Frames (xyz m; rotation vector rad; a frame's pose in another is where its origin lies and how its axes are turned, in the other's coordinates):
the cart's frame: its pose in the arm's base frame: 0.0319 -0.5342 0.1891 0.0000 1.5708 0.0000
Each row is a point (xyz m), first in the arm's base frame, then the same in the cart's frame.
Working: the arm's base frame: its pose in the cart's frame: 0.1891 0.5342 -0.0319 0.0000 -1.5708 0.0000

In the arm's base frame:
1: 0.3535 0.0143 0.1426
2: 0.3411 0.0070 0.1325
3: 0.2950 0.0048 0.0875
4: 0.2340 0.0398 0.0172
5: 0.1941 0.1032 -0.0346
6: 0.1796 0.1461 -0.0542
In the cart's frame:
1: 0.0465 0.5485 0.3216
2: 0.0566 0.5412 0.3092
3: 0.1016 0.5390 0.2631
4: 0.1719 0.5740 0.2021
5: 0.2237 0.6374 0.1622
6: 0.2433 0.6803 0.1477

